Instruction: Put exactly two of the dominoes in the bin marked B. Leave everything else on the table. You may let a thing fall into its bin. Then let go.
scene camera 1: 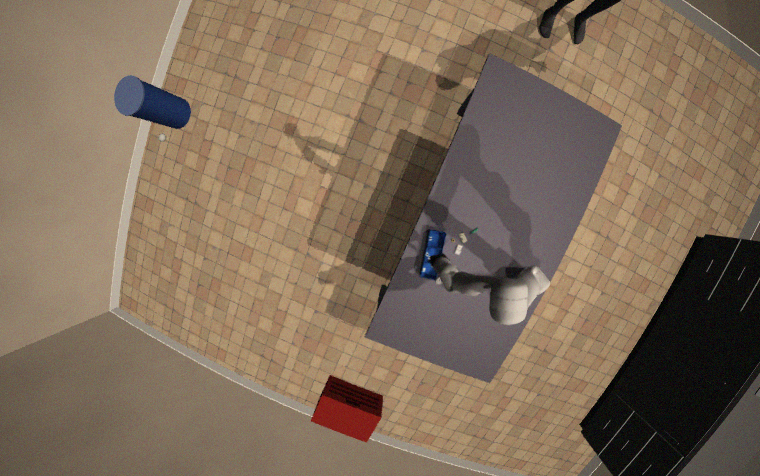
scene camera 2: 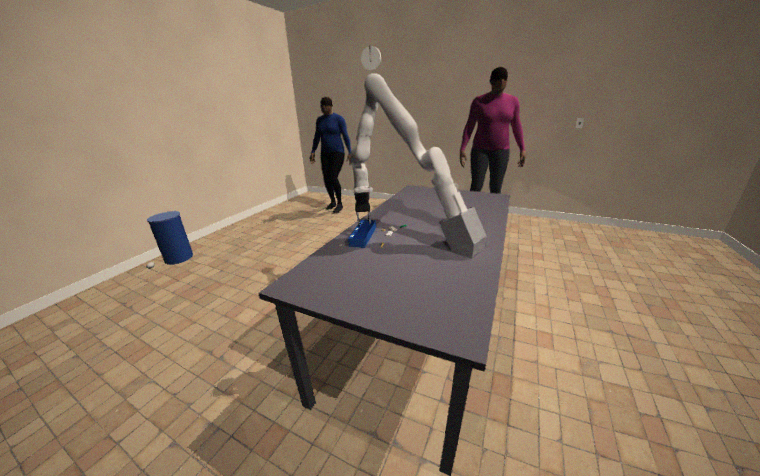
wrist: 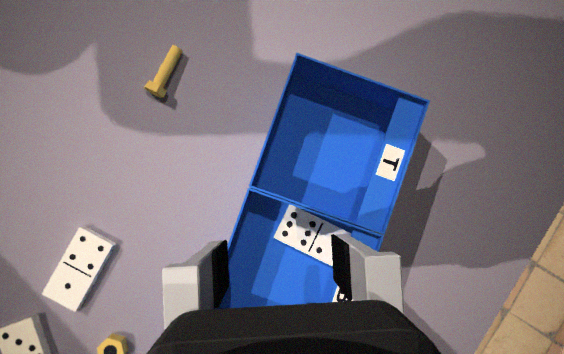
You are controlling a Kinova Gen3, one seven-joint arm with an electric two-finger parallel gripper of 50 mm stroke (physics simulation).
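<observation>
A blue divided bin tray stands on the table. In the wrist view, a white domino lies in the compartment beside the one marked T, near the divider; the right finger covers its end. That compartment's label is mostly hidden, so its letter is not clearly readable. My gripper is open and empty above this compartment. A domino lies on the table left of the tray. Another domino shows partly at the wrist view's lower left corner.
A yellow bolt and a yellow nut lie on the table beside the tray. A small green object lies beyond the dominoes. The tray is close to the table's edge. Two people stand behind the table.
</observation>
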